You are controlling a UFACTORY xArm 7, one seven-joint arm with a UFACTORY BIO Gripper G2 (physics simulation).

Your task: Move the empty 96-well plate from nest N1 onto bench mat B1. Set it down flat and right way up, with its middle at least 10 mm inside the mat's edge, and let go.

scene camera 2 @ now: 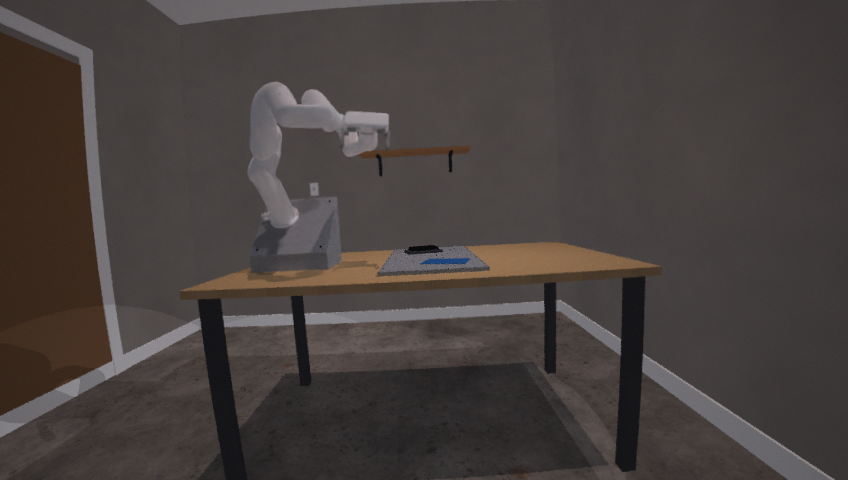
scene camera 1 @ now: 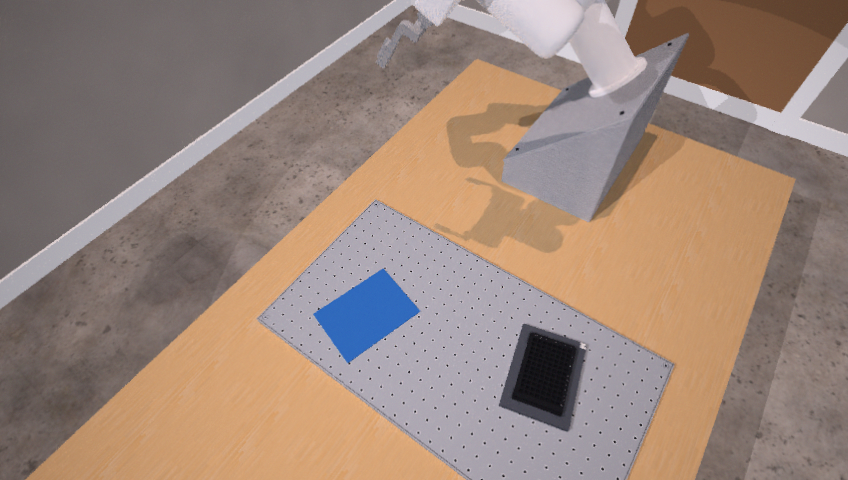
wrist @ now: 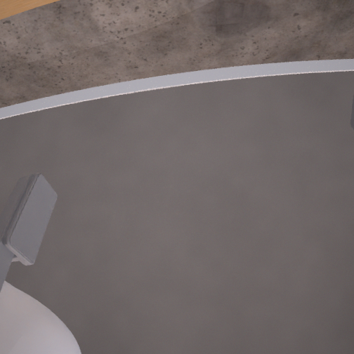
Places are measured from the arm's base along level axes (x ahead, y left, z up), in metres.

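Pixels of known places: hand, its tool point: (scene camera 2: 364,143) (scene camera 1: 413,20); arm's base, origin of its link: (scene camera 2: 284,217) (scene camera 1: 617,79).
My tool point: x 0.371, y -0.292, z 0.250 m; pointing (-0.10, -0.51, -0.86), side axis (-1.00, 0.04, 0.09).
Observation:
Ahead of a thing's pixels: the offset from my tool point to its top centre. "spot": to the spot under its first point. Level surfaces: height alone.
The black 96-well plate {0.370 m left, 0.243 m ahead, 0.425 m down} (scene camera 1: 544,373) (scene camera 2: 423,248) sits flat in the dark grey nest {spot: 0.384 m left, 0.316 m ahead, 0.439 m down} (scene camera 1: 538,414) on the perforated board. A small white mark shows at one corner of the nest. The blue mat {0.449 m down} (scene camera 1: 365,315) (scene camera 2: 445,261) lies flat at the other end of the board, apart from the nest, with nothing on it. My gripper (scene camera 2: 364,142) (wrist: 192,167) is open and empty, high above the table and well away from the plate. In the wrist view its fingers stand wide apart, with wall between them; the plate, nest and mat do not show there.
The grey perforated board {0.451 m down} (scene camera 1: 452,356) (scene camera 2: 398,265) lies on the wooden table {0.464 m down} (scene camera 1: 666,261) (scene camera 2: 553,261). The grey wedge-shaped arm base (scene camera 1: 559,160) (scene camera 2: 297,237) stands on the table behind the board. A wooden wall shelf (scene camera 2: 422,151) shows beyond the arm.

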